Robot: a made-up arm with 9 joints.
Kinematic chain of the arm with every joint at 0, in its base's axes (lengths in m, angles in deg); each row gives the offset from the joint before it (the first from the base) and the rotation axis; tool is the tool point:
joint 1: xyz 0 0 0.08 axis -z
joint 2: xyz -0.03 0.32 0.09 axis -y
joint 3: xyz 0 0.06 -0.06 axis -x
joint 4: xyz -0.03 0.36 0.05 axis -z
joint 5: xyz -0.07 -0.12 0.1 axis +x
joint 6: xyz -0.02 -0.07 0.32 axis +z
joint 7: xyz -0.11 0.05 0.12 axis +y
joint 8: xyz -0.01 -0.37 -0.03 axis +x
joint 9: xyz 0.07 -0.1 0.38 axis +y
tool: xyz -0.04 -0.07 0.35
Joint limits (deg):
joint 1: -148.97..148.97
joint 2: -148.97..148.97
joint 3: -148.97..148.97
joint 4: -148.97..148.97
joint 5: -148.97..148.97
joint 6: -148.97..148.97
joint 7: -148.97..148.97
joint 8: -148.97..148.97
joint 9: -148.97..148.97
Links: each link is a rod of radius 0.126 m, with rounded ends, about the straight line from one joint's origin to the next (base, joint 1, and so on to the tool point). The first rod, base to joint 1, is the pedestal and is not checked.
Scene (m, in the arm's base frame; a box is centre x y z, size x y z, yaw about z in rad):
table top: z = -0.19
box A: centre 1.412 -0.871 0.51 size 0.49 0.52 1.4 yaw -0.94
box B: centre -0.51 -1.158 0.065 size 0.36 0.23 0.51 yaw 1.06
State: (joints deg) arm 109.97 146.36 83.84 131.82 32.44 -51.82 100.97 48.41 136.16
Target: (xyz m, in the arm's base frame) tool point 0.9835 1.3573 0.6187
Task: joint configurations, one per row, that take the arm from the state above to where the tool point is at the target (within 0.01 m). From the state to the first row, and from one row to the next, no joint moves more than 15 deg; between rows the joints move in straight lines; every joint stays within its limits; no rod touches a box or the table.
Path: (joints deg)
1: 95.22 146.93 76.81 140.39 33.30 -55.33 110.68 55.07 131.14
2: 80.47 147.50 69.77 148.97 34.16 -58.84 120.38 61.72 126.12
3: 72.36 148.24 65.74 135.67 33.58 -55.37 121.13 69.17 123.40
4: 64.25 148.97 61.71 122.37 33.00 -51.89 121.89 76.62 120.69
5: 57.09 148.97 50.90 126.44 30.78 -51.70 130.35 76.71 117.86
6: 49.92 148.97 40.09 130.52 28.55 -51.51 138.81 76.80 115.04
7: 42.76 148.97 29.28 134.59 26.32 -51.32 147.27 76.89 112.21

